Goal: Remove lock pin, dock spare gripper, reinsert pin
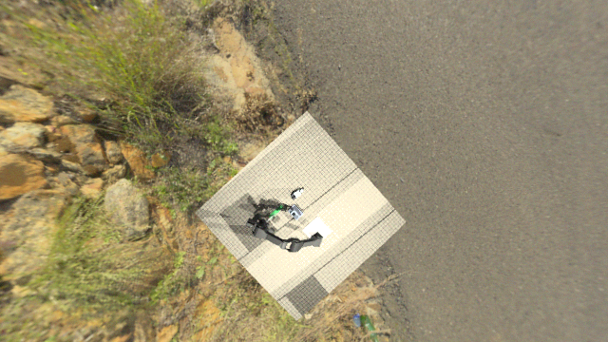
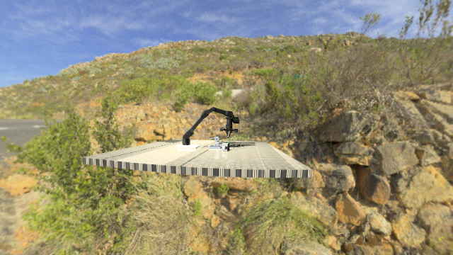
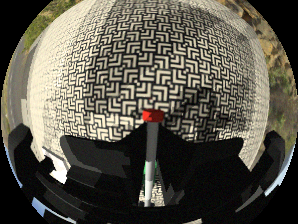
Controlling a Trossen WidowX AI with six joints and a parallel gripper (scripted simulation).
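Right now the green strip is 100 mm to the right of my gripper tip and 50 mm below it. From my gripper tip the other things lie so: grey mount: 110 mm behind, 220 mm to the right, 20 mm below; spare gripper: 10 mm behind, 340 mm to the right, 50 mm below.
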